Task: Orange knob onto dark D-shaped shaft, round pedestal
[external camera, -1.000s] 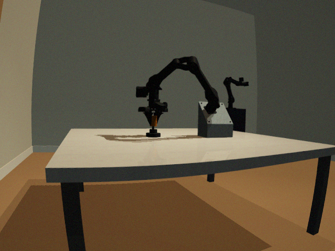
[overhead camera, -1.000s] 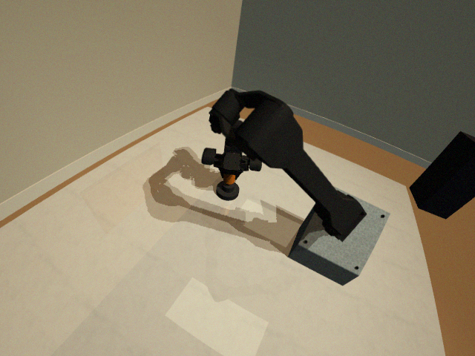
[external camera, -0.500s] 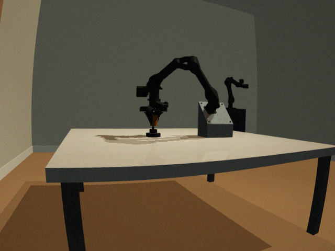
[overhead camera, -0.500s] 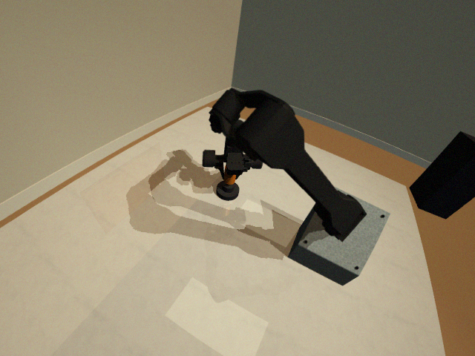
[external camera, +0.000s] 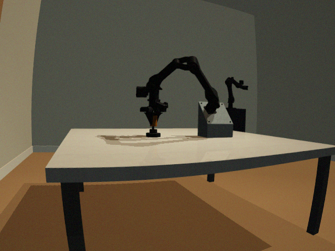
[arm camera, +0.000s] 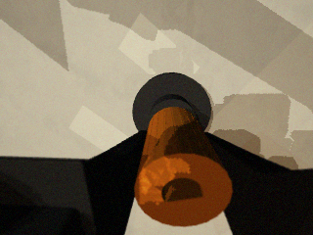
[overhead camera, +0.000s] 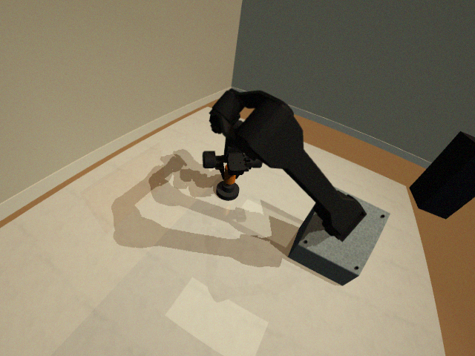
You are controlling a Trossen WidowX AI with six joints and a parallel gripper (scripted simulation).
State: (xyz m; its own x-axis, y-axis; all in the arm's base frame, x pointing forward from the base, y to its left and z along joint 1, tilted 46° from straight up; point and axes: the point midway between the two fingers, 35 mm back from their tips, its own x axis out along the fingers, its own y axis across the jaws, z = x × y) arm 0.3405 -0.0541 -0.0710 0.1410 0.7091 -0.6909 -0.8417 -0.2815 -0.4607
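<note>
Now: gripper tip 2 cm below the orange knob. Also, from my gripper tip: pedestal (4 cm below).
</note>
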